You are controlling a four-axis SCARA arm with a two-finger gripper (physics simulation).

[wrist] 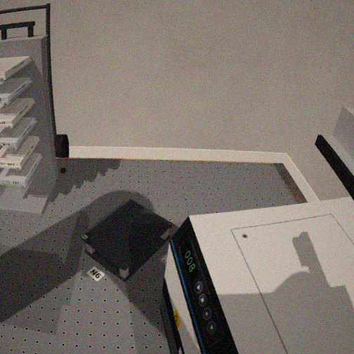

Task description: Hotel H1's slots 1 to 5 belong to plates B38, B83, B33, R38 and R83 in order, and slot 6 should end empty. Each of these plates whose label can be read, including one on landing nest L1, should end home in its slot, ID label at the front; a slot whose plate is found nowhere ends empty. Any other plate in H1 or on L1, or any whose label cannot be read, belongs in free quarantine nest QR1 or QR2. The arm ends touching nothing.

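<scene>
A grey plate hotel (pixel 44 100) stands at the left edge of the wrist view, cut off by the frame. Several pale plates lie stacked in it at separate levels, among them a top plate (pixel 14 68) and a low plate (pixel 17 178). Small dark marks show on their front edges, but I cannot read the IDs, and no hotel name shows. Landing nest L1 and quarantine nests QR1 and QR2 do not show. A grey and black part of my gripper shows at the right edge, away from the hotel; the fingertips are out of frame. The gripper is open and holds nothing.
A black nest (pixel 129 239) with pale corner pieces, labelled N6 (pixel 96 273), lies on the perforated deck (pixel 200 180) with no plate on it. A large white device (pixel 290 215) with a green display stands at the lower right. A pale rim (pixel 175 154) edges the deck.
</scene>
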